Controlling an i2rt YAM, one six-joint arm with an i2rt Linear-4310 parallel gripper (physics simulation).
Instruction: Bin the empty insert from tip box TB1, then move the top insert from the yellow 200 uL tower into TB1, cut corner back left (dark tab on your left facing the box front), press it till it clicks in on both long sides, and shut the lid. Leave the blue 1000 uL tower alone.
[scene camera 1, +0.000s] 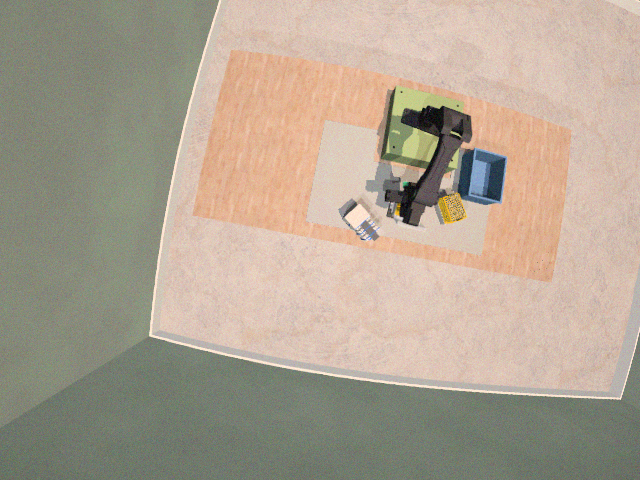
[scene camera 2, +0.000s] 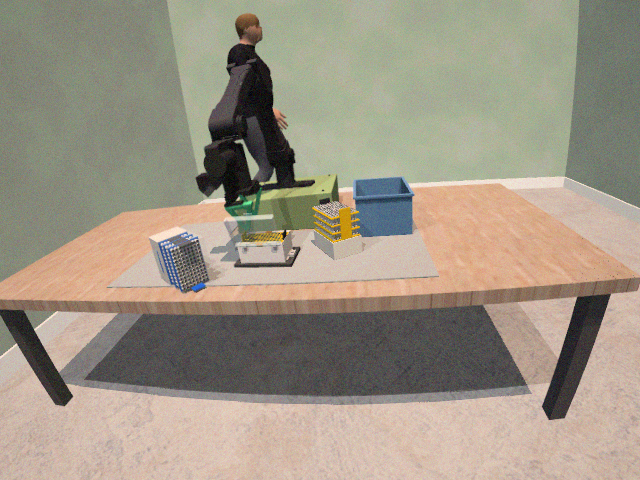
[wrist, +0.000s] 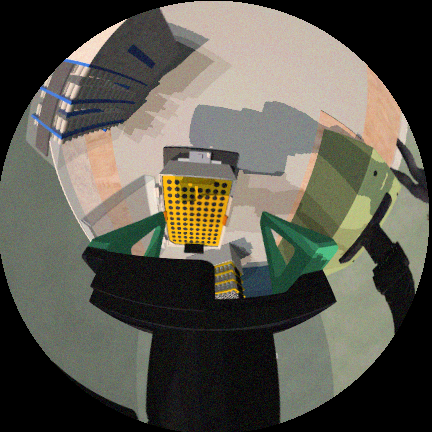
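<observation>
Tip box TB1 (scene camera 2: 262, 253) (wrist: 197, 170) stands on a dark base with its clear lid (scene camera 2: 262, 222) (wrist: 122, 205) open. A yellow perforated insert (scene camera 2: 262, 237) (wrist: 192, 215) with empty holes sits in it. A dark tab (wrist: 193, 248) shows at one end. My gripper (wrist: 212, 216) is open and empty, its green fingers above the box and wide to either side of the insert in the wrist view. The arm mostly hides the box in scene camera 1. The yellow 200 uL tower (scene camera 1: 452, 208) (scene camera 2: 334, 223) (wrist: 226, 280) holds several stacked inserts. The blue 1000 uL tower (scene camera 1: 367, 229) (scene camera 2: 183, 262) (wrist: 95, 97) is on the other side of TB1.
The blue bin (scene camera 1: 491, 200) (scene camera 2: 385, 217) (wrist: 257, 281) stands beyond the yellow tower. The green arm pedestal (scene camera 1: 418, 98) (scene camera 2: 305, 204) (wrist: 340, 170) is behind TB1. A grey mat (scene camera 1: 336, 155) (scene camera 2: 361, 268) lies under the boxes. A person (scene camera 2: 250, 77) stands behind the arm.
</observation>
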